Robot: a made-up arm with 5 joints.
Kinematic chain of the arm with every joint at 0, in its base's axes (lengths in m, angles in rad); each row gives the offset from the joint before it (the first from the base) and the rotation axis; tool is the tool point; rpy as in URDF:
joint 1: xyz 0 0 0.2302 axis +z
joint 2: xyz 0 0 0 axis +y
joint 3: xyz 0.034 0 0.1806 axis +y
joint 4: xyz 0.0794 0 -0.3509 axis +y
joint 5: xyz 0.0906 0 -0.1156 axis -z
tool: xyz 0 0 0 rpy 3.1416 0 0
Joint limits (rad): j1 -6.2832..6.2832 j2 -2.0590..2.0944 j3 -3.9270..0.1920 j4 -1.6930..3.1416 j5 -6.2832..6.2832
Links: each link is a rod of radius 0.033 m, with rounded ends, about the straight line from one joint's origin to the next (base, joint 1, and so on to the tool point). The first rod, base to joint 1, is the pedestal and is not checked.
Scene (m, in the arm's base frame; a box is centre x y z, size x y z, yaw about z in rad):
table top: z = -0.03
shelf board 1: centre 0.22 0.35 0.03 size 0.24 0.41 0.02 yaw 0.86
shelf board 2: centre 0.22 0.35 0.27 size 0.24 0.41 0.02 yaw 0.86
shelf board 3: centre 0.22 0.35 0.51 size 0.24 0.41 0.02 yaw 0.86
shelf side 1: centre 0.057 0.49 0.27 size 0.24 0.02 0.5 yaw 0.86
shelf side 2: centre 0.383 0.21 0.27 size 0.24 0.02 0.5 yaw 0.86
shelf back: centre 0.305 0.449 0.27 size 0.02 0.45 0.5 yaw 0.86
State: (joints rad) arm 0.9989 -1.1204 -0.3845 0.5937 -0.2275
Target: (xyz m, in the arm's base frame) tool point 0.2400 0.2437 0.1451
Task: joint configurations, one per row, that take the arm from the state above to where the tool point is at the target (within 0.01 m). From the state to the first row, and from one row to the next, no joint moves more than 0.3 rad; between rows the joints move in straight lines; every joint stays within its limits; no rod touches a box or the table.
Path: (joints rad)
1: 1.0302 -1.2634 -0.3810 0.8674 -0.2275
2: 1.0614 -1.4063 -0.3775 1.1412 -0.2275
3: 1.0927 -1.5493 -0.3740 1.4149 -0.2275
4: 1.1240 -1.6922 -0.3705 1.6886 -0.2275
5: 1.1553 -1.8352 -0.3670 1.9623 -0.2275
6: 1.0141 -1.5729 -0.2867 2.0032 -0.2275
7: 0.8730 -1.3106 -0.2064 2.0441 -0.2275
8: 0.7319 -1.0483 -0.1261 2.0850 -0.2275
9: 0.7441 -0.9959 -0.1266 1.7941 -0.2275
10: 0.7563 -0.9435 -0.1270 1.5033 -0.2275
11: 0.7686 -0.8911 -0.1275 1.2124 -0.2275
12: 0.7808 -0.8387 -0.1279 0.9215 -0.2275
13: 0.7930 -0.7863 -0.1284 0.6306 -0.2275

